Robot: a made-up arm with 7 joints. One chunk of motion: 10 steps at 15 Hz.
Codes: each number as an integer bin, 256 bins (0 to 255) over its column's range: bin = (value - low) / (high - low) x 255, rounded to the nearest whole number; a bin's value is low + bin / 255 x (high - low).
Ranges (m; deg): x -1.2..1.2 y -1.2..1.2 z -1.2..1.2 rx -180..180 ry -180..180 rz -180..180
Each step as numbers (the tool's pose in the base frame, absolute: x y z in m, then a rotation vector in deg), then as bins.
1 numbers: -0.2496 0.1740 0.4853 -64.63 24.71 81.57
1 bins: 101 146 179 82 145 185
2 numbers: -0.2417 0.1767 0.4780 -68.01 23.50 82.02
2 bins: 102 146 178 79 144 186
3 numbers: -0.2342 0.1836 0.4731 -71.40 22.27 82.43
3 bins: 103 147 178 77 143 186
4 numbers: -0.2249 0.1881 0.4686 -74.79 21.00 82.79
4 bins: 104 147 177 75 142 186
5 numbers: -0.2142 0.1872 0.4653 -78.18 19.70 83.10
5 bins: 105 147 177 72 141 186
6 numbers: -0.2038 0.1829 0.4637 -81.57 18.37 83.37
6 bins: 106 147 177 70 141 187
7 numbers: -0.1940 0.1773 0.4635 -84.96 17.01 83.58
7 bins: 107 146 177 67 140 187
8 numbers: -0.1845 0.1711 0.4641 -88.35 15.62 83.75
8 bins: 108 146 177 65 139 187
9 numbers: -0.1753 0.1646 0.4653 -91.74 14.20 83.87
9 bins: 109 145 177 63 138 187
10 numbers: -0.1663 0.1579 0.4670 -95.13 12.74 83.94
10 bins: 110 144 177 60 137 187
